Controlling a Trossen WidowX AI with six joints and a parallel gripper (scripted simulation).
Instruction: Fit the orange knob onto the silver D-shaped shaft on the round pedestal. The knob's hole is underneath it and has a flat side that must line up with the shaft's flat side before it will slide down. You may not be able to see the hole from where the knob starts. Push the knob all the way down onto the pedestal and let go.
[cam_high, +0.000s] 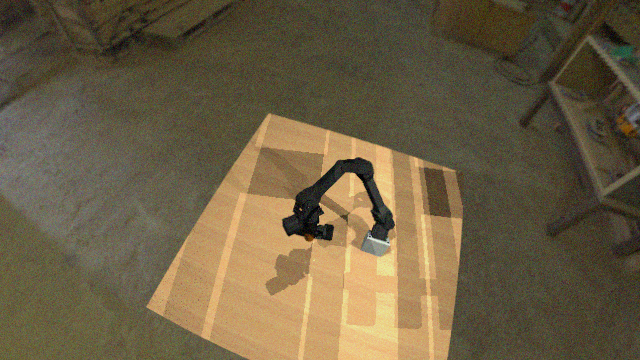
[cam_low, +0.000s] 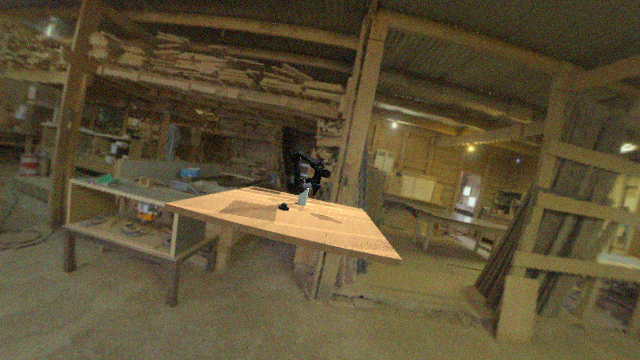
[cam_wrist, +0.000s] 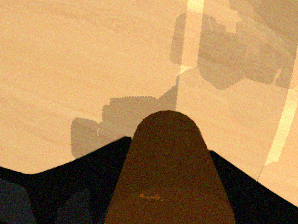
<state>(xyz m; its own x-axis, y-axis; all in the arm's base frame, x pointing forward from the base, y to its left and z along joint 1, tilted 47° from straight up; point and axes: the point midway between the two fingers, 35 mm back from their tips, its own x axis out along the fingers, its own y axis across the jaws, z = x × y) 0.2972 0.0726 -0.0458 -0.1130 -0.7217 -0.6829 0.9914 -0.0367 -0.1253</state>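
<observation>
Now: gripper tip 40 mm short of the dark pedestal, 200 mm to the left of it and 110 mm above it. Round my gripper tip: orange knob 30 mm above.
</observation>
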